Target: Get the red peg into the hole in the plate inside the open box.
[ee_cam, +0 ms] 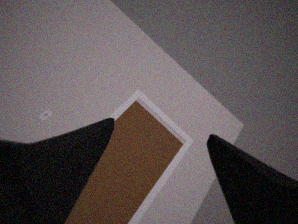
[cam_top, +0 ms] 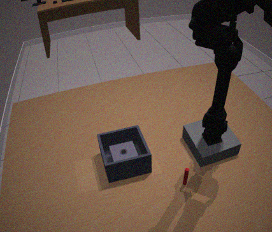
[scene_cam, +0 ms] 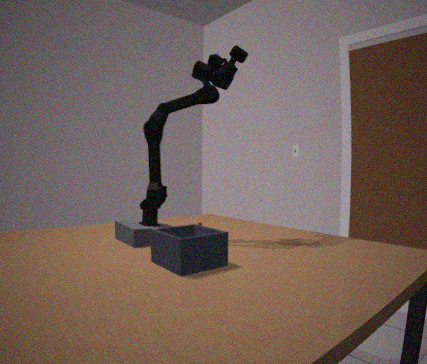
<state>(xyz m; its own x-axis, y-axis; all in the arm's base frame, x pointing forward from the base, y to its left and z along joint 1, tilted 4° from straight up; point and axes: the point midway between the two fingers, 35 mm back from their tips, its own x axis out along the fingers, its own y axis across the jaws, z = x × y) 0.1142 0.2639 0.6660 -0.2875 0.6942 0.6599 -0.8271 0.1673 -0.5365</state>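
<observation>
My gripper tip is 3 cm short of the red peg, 20 cm to the left of it and 69 cm above it. The rest, counted from my gripper tip: plate: 21 cm ahead, 36 cm to the right, 68 cm below; grey box: 21 cm ahead, 36 cm to the right, 70 cm below.
</observation>
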